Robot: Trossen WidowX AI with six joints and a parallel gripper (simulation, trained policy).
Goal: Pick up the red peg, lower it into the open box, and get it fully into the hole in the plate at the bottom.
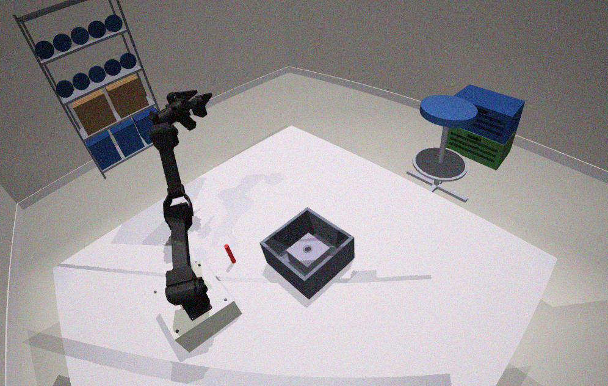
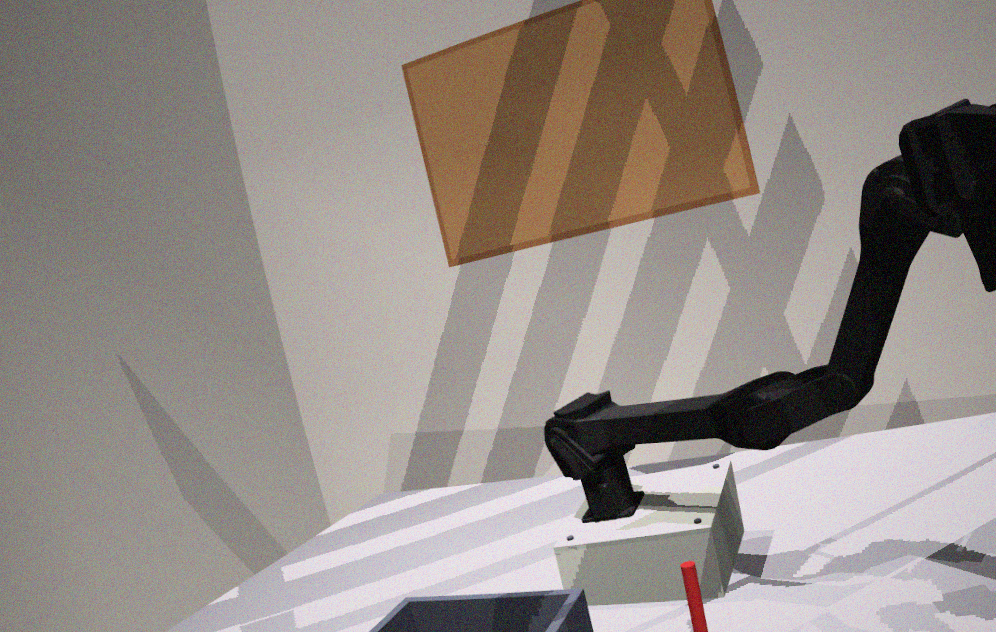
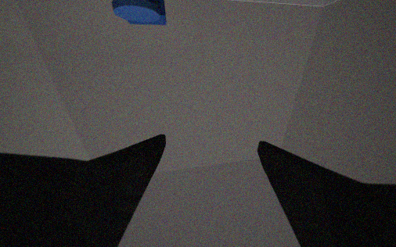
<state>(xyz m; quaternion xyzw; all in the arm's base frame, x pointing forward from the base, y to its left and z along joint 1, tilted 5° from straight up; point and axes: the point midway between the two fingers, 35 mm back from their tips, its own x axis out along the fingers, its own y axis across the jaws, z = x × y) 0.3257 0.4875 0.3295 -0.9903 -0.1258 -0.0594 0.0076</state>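
My gripper tip is now 220 mm past the red peg, 360 mm to the left of it and 370 mm above it. From my gripper tip the other things lie so: pale plate 40 mm behind, 530 mm to the right, 360 mm below; dark grey box 40 mm behind, 530 mm to the right, 380 mm below.
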